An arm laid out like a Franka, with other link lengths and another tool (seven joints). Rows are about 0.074 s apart.
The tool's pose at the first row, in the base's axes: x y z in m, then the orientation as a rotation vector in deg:
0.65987 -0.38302 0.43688 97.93 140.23 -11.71
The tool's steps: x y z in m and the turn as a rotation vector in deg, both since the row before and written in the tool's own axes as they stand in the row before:
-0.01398 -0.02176 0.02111 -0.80 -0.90 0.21
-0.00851 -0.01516 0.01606 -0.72 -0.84 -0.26
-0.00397 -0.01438 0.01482 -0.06 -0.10 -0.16
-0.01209 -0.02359 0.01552 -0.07 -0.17 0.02
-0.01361 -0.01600 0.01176 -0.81 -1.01 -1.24
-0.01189 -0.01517 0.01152 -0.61 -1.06 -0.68
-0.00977 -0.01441 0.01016 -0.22 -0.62 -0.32
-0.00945 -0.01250 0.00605 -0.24 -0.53 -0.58
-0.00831 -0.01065 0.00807 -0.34 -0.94 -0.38
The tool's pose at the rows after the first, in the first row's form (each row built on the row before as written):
0.64511 -0.40745 0.41956 97.39 139.15 -11.40
0.63472 -0.42373 0.40588 96.36 138.56 -11.21
0.62376 -0.43554 0.39237 96.10 138.61 -11.24
0.60705 -0.45818 0.38006 96.01 138.45 -11.28
0.59768 -0.47875 0.37178 93.71 138.56 -11.26
0.58906 -0.49774 0.36346 92.14 138.19 -11.43
0.58058 -0.51446 0.35606 91.37 137.94 -11.68
0.57337 -0.52924 0.35265 90.33 137.97 -11.89
0.56786 -0.54290 0.34711 89.29 137.49 -12.23

